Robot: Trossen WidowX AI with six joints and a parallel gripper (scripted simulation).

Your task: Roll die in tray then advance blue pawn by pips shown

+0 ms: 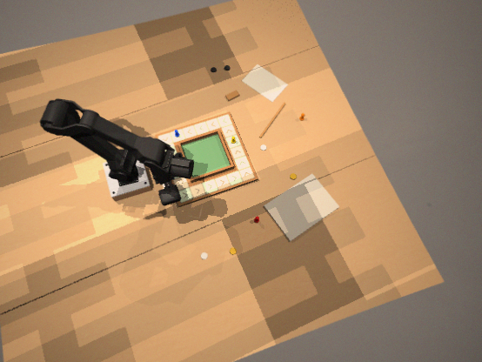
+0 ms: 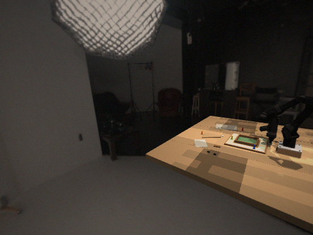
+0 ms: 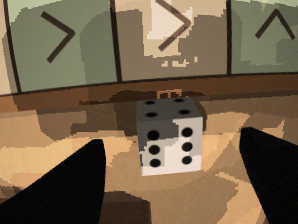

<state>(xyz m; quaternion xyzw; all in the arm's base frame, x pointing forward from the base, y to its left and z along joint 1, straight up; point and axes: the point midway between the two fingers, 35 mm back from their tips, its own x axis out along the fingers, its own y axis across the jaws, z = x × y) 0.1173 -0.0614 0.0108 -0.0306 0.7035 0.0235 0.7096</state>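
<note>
The die lies 1 cm below my gripper tip. From my gripper tip the other things lie so: blue pawn: 7 cm ahead, 19 cm to the left; green tray: 15 cm ahead, 8 cm to the left, 2 cm below; yellow pawn: 26 cm ahead, 11 cm to the left.
</note>
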